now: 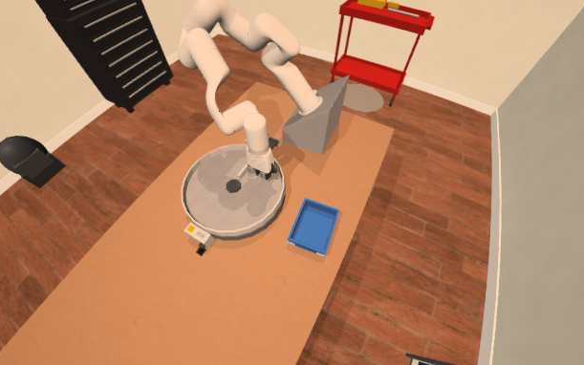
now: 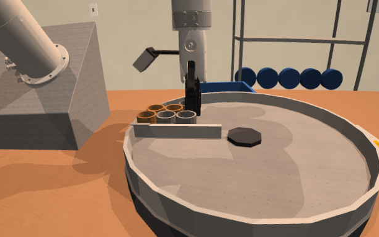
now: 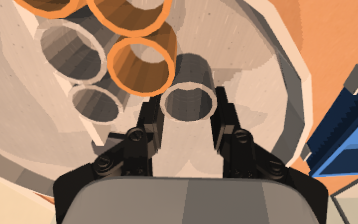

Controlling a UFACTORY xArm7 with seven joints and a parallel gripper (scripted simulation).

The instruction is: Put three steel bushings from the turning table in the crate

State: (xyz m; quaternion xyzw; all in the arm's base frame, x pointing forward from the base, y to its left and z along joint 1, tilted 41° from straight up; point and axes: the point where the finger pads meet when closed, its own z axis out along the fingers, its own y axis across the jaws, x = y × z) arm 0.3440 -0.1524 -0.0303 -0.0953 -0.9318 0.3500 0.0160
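Right now my hand is 260 mm to the right of the blue crate, 130 mm short of it and 70 mm above it. From my hand the other things lie so: round grey turning table: 100 mm to the right, 80 mm ahead, 40 mm below.
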